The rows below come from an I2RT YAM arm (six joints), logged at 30 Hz.
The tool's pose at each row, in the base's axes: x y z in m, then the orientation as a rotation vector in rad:
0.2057, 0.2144, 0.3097, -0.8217, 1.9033, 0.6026
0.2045, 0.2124, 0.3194, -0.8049, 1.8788, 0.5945
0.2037, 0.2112, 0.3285, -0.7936, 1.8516, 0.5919
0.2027, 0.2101, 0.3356, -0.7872, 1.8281, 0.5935
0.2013, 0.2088, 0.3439, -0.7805, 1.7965, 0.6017
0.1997, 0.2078, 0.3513, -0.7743, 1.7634, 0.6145
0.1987, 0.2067, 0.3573, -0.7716, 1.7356, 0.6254
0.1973, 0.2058, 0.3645, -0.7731, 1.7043, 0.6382
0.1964, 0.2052, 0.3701, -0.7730, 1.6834, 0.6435
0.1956, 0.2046, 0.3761, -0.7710, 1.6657, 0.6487
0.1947, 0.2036, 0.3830, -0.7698, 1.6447, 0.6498
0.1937, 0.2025, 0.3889, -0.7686, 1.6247, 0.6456
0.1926, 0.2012, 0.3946, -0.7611, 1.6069, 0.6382
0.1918, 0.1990, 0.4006, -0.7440, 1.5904, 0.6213
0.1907, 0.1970, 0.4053, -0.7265, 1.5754, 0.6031
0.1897, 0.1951, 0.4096, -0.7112, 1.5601, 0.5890
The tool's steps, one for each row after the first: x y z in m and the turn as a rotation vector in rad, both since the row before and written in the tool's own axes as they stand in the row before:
-0.0077, 0.0002, -0.0063, 0.0138, -0.0270, -0.0043
-0.0077, 0.0003, -0.0050, 0.0073, -0.0278, -0.0061
-0.0060, 0.0004, -0.0041, 0.0019, -0.0232, -0.0054
-0.0070, 0.0005, -0.0048, -0.0027, -0.0312, -0.0055
-0.0063, 0.0008, -0.0042, -0.0064, -0.0328, -0.0041
-0.0053, 0.0002, -0.0032, -0.0070, -0.0265, -0.0047
-0.0065, 0.0007, -0.0035, -0.0108, -0.0280, -0.0075
-0.0052, 0.0005, -0.0024, -0.0046, -0.0187, -0.0061
-0.0056, 0.0004, -0.0023, -0.0033, -0.0167, -0.0037
-0.0064, 0.0002, -0.0028, -0.0013, -0.0187, -0.0077
-0.0055, 0.0002, -0.0026, 0.0022, -0.0171, -0.0102
-0.0053, 0.0001, -0.0027, 0.0081, -0.0174, -0.0077
-0.0056, -0.0008, -0.0032, 0.0201, -0.0188, -0.0075
-0.0043, -0.0005, -0.0029, 0.0213, -0.0174, -0.0073
-0.0040, -0.0006, -0.0026, 0.0174, -0.0173, -0.0062

